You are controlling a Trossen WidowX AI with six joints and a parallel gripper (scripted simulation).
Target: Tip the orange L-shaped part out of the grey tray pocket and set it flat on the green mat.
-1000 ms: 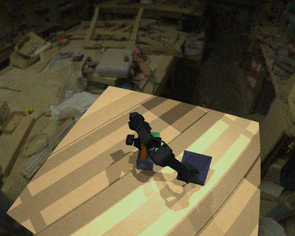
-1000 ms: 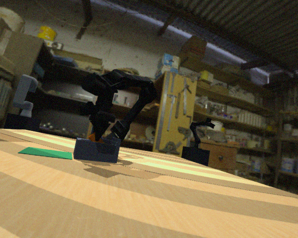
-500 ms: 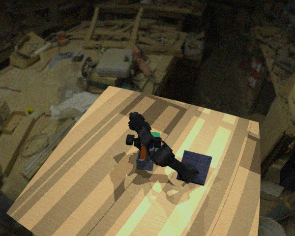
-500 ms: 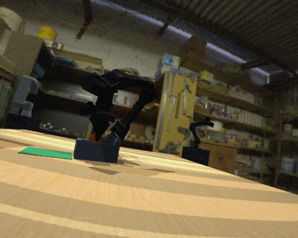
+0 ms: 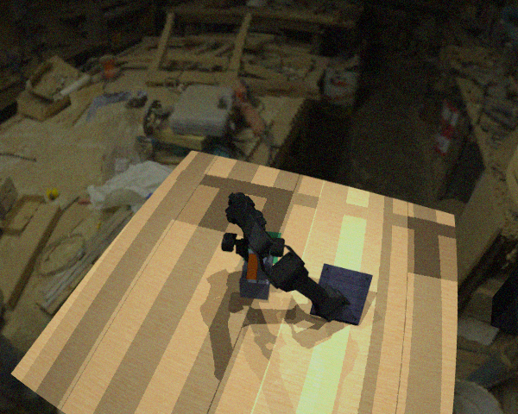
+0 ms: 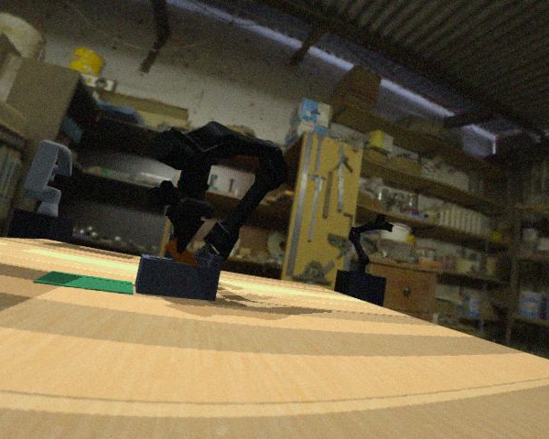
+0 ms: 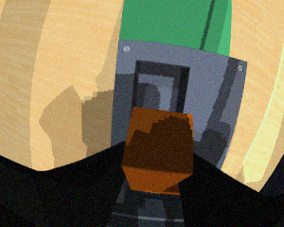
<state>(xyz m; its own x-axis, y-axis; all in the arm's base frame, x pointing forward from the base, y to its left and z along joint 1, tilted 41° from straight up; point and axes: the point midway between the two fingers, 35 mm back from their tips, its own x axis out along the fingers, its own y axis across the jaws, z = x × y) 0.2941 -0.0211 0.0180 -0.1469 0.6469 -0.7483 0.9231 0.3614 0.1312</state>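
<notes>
Right now the green mat is 140 mm to the right of my gripper tip, 100 mm below it and 40 mm ahead of it. From my gripper tip the other things lie so: orange L-shaped part 30 mm to the left, 30 mm below, 30 mm behind.
</notes>
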